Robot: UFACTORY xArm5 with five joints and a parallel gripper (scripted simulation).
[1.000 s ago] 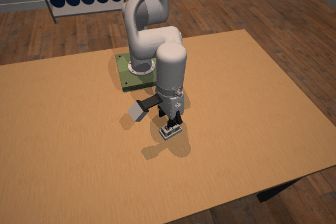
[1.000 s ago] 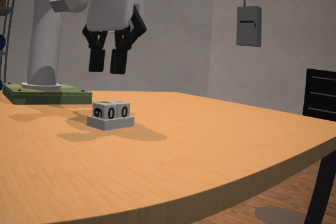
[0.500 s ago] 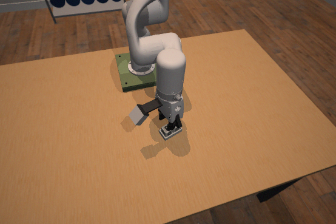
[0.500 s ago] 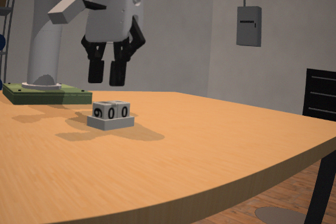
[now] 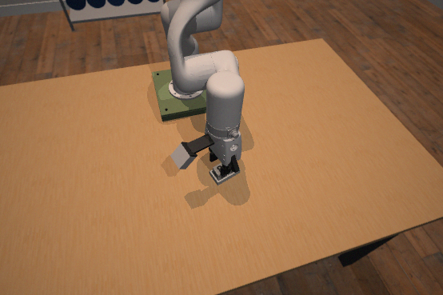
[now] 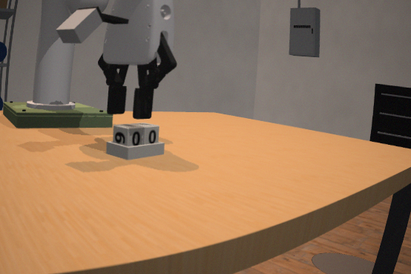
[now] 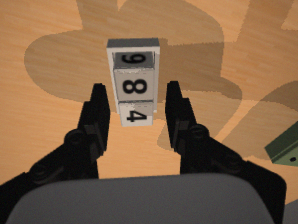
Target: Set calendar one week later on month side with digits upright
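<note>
My gripper is now 50 mm above the digit cube. The rest, counted from my hand: tray (20 mm to the left, 60 mm below).
</note>
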